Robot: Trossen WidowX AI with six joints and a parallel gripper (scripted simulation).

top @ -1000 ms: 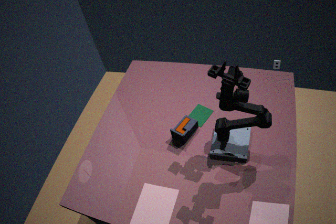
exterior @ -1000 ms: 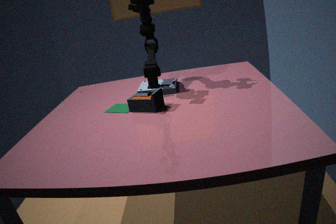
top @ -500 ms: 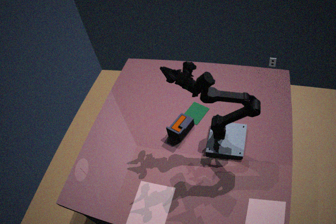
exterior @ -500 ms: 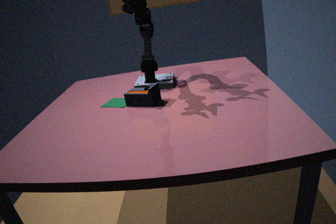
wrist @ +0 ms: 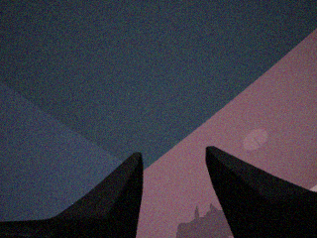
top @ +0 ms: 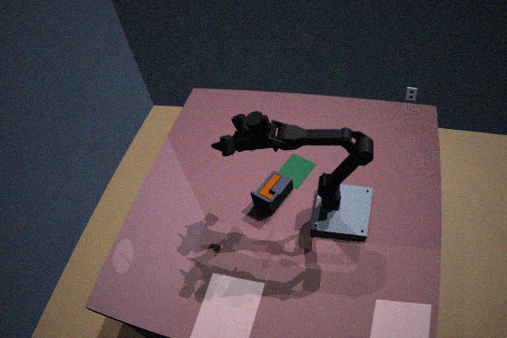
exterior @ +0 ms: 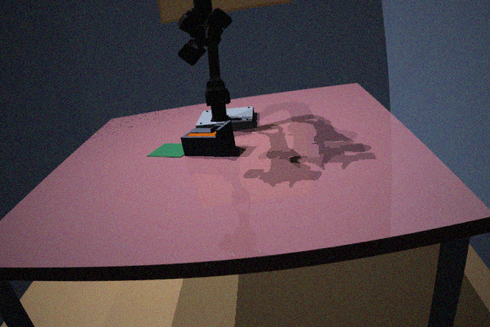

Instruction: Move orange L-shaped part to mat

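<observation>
Right now my gripper tip is 140 mm past the orange L-shaped part, 60 mm to the left of it and 310 mm above it. Round my gripper tip: green mat: 200 mm behind, 210 mm to the right, 380 mm below.
</observation>
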